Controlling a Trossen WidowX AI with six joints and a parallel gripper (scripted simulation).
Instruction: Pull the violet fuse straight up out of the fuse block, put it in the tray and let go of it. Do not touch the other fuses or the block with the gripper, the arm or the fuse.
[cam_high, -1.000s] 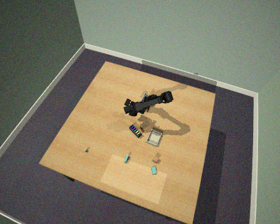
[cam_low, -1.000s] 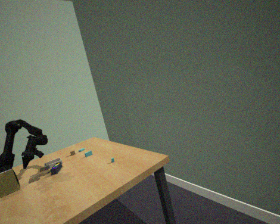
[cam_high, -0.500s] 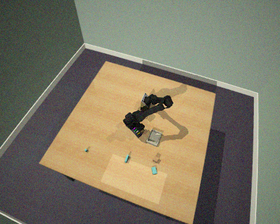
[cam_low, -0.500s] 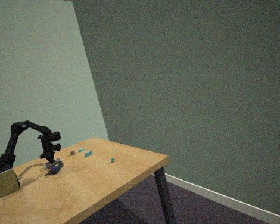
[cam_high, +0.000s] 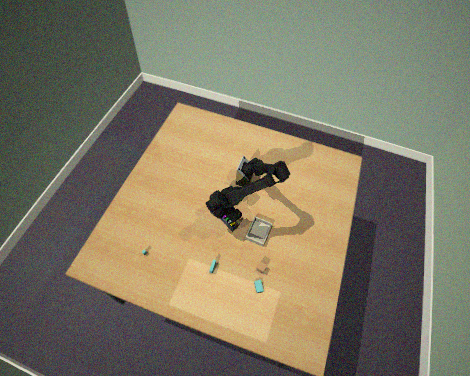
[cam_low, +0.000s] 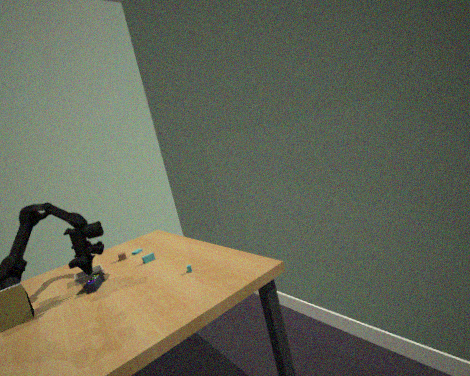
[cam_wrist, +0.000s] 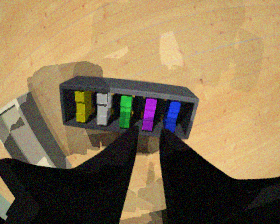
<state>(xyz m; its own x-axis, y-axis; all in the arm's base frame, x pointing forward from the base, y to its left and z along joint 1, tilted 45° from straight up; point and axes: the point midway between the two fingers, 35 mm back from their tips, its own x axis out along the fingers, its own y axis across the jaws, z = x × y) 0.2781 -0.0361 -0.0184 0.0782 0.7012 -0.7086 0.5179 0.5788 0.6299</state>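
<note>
Right now my gripper tip is 40 mm above the violet fuse. From my gripper tip the other things lie so: grey tray 190 mm to the left, 70 mm below, 20 mm ahead; then green fuse 40 mm below, 20 mm to the left, 10 mm ahead; then blue fuse 40 mm below, 20 mm to the right, 10 mm behind.
</note>
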